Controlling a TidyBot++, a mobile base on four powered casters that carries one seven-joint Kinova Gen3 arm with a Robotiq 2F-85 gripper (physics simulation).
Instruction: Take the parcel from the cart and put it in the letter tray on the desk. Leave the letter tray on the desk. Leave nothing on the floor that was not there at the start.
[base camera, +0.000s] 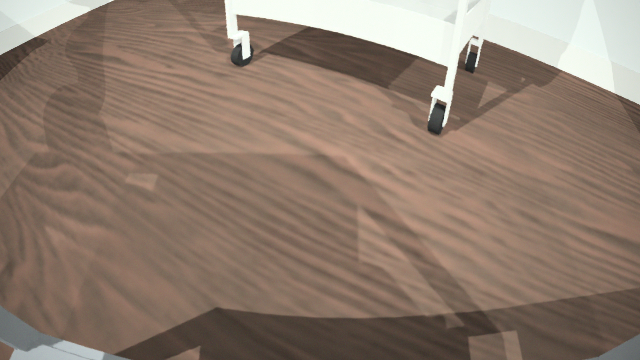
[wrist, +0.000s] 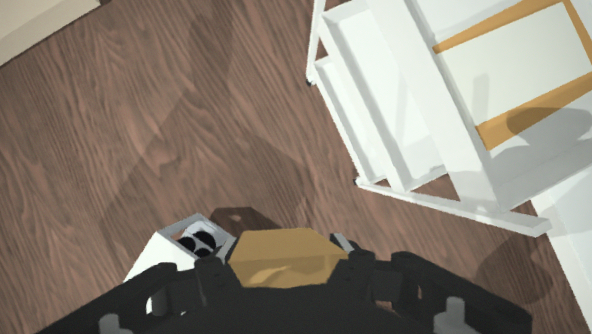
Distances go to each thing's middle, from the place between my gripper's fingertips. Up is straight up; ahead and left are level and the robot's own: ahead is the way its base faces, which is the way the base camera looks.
Right now my hand is 2 cm past the brown cardboard parcel (wrist: 281, 258), 1 cm to the left of it and 2 cm below it.
